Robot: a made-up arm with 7 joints. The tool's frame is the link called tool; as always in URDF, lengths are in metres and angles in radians. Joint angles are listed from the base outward. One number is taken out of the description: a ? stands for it. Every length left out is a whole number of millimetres.
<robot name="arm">
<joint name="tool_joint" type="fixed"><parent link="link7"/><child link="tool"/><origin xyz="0 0 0" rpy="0 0 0"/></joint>
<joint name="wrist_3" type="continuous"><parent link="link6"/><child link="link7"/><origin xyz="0 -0.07 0" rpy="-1.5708 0 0"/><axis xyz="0 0 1"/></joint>
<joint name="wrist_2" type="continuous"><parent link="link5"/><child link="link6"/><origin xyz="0 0 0" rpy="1.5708 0 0"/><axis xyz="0 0 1"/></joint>
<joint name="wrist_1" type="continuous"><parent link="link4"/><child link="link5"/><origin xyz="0.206 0 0" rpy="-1.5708 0 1.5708"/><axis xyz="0 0 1"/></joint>
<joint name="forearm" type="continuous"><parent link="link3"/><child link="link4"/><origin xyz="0.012 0 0" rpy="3.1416 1.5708 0"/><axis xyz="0 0 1"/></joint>
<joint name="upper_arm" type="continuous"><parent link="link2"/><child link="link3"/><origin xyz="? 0 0" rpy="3.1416 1.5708 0"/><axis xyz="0 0 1"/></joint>
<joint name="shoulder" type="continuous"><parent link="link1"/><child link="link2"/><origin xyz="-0.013 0 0" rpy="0 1.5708 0"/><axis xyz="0 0 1"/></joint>
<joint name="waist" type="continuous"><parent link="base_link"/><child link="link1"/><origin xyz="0 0 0.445" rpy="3.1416 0 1.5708"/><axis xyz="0 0 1"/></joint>
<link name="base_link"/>
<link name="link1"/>
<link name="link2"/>
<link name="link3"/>
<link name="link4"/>
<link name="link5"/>
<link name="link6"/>
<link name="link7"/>
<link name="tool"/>
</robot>
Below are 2 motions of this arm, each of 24 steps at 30 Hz.
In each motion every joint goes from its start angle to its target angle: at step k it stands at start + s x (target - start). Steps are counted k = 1, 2, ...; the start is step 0. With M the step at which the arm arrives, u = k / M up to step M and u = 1 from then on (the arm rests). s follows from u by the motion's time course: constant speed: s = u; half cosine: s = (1 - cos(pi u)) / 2; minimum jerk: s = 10 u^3 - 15 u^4 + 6 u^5.
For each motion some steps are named. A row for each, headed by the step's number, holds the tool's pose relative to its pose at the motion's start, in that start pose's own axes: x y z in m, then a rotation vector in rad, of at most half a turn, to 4 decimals.
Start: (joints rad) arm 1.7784 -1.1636 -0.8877 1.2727 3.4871 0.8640 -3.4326
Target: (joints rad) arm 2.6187 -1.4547 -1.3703 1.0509 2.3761 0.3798 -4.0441
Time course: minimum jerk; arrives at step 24
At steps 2, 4, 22, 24:
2: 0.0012 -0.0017 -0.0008 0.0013 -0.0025 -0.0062
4: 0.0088 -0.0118 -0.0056 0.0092 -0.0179 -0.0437
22: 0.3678 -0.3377 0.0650 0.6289 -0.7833 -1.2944
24: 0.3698 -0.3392 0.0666 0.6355 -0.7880 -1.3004

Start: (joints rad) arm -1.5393 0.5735 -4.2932 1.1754 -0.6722 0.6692 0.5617
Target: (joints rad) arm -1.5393 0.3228 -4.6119 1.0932 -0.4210 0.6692 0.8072
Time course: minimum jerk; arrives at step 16
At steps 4, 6, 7, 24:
4: 0.0001 0.0061 -0.0024 -0.0226 -0.0023 0.0282
6: 0.0002 0.0162 -0.0058 -0.0599 -0.0016 0.0748
7: 0.0003 0.0226 -0.0076 -0.0832 0.0016 0.1041
24: 0.0004 0.0600 -0.0130 -0.2025 0.0598 0.2656

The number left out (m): 0.443
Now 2 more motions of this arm.
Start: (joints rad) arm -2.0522 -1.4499 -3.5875 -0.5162 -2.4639 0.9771 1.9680
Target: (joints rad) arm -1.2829 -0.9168 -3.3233 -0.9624 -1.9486 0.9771 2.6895
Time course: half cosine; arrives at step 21
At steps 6, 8, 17, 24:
6: -0.0975 0.0145 -0.0611 -0.1664 0.0056 0.4028
8: -0.1627 0.0109 -0.0993 -0.2783 0.0127 0.6843
17: -0.3906 -0.1209 -0.2337 -0.8341 0.1028 1.9896
24: -0.4090 -0.1503 -0.2474 -0.9298 0.1291 2.1735

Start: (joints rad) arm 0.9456 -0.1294 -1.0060 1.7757 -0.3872 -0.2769 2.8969
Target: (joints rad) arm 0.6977 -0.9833 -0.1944 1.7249 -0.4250 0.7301 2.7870
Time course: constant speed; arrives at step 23
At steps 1, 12, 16, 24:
1: 0.0003 0.0072 0.0093 -0.0146 0.0068 0.0221
12: 0.0016 0.0733 0.1456 -0.1750 0.0001 0.1496
16: -0.0035 0.0881 0.2096 -0.2175 -0.0275 0.1411
24: -0.0265 0.0943 0.3335 -0.2468 -0.0826 0.0627

